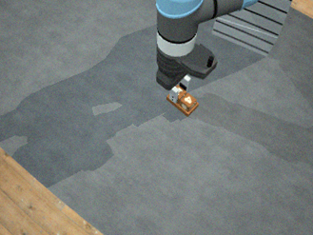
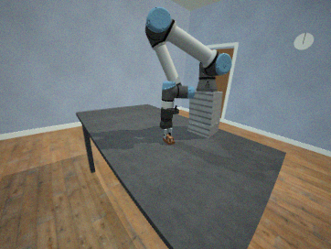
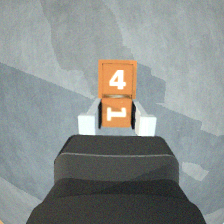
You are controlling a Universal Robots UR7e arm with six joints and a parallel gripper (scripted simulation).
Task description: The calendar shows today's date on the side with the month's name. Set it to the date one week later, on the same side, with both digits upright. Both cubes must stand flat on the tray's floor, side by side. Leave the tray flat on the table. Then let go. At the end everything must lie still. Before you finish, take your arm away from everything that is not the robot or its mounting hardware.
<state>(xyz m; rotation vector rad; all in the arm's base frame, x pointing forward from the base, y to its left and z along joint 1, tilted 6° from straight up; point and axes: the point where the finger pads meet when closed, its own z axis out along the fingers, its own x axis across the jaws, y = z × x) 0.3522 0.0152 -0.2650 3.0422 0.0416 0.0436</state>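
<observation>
The cube is 1 cm below my hand. From my hand the other things lie so: tray (3 cm below, 2 cm to the left).
</observation>
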